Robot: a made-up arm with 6 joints. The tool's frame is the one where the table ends. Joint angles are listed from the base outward.
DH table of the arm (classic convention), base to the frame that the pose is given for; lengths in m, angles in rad. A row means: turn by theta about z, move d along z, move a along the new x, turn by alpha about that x. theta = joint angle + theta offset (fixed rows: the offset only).
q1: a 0  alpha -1.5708  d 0.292  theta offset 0
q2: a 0.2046  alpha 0  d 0  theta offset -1.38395
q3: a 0.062  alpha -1.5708  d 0  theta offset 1.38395
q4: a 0  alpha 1.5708  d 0.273  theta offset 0
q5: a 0.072  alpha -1.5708  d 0  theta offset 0
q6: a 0  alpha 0  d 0.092  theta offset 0
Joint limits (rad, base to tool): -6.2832..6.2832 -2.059..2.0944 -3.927..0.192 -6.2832..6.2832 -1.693..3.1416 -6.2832..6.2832
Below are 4 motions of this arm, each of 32 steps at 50 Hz.
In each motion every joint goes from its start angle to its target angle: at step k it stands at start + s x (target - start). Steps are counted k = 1, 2, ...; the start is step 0. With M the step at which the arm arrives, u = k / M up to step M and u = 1 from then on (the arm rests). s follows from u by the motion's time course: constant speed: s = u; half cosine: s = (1 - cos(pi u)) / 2; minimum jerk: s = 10 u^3 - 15 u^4 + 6 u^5.
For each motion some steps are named. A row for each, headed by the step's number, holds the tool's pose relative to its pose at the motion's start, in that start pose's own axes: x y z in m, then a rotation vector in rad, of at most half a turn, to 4 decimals.
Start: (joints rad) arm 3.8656 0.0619 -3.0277 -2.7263 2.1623 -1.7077
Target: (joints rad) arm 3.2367 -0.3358 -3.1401 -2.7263 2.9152 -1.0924
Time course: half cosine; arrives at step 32
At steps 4, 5, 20, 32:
4: -0.0053 -0.0017 0.0105 0.0498 -0.0109 0.0403
5: -0.0084 -0.0028 0.0162 0.0770 -0.0171 0.0629
20: -0.1191 -0.0895 0.1270 0.8308 -0.2549 0.8307
32: -0.1673 -0.1544 0.1369 1.1667 -0.3782 1.2345

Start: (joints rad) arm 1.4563 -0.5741 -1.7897 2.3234 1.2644 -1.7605
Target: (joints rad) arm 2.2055 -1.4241 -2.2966 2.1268 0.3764 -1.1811
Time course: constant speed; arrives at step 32
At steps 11, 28, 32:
11: 0.1707 -0.1101 0.0342 0.0801 0.2615 0.0349
28: 0.4116 -0.2449 -0.1760 0.1389 0.8918 0.1960
32: 0.4393 -0.2618 -0.2631 0.1541 1.0732 0.2599

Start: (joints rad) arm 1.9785 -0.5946 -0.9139 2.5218 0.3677 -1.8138
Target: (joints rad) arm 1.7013 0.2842 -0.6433 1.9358 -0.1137 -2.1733
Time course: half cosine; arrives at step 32
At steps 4, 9, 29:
4: -0.0084 0.0149 0.0005 -0.0521 -0.0378 -0.0277
9: -0.0393 0.0700 -0.0054 -0.2405 -0.1914 -0.1292
29: -0.1672 0.2675 -0.1805 -0.8837 -1.2954 -0.5303

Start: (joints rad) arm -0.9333 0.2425 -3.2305 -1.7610 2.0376 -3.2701
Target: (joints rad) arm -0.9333 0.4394 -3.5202 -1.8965 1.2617 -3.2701
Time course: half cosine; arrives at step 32
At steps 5, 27, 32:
5: -0.0030 -0.0007 -0.0030 0.0106 -0.0438 0.0083
27: -0.0216 -0.0081 -0.0625 0.2102 -0.6854 0.0991
32: -0.0210 -0.0082 -0.0671 0.2261 -0.7275 0.1026

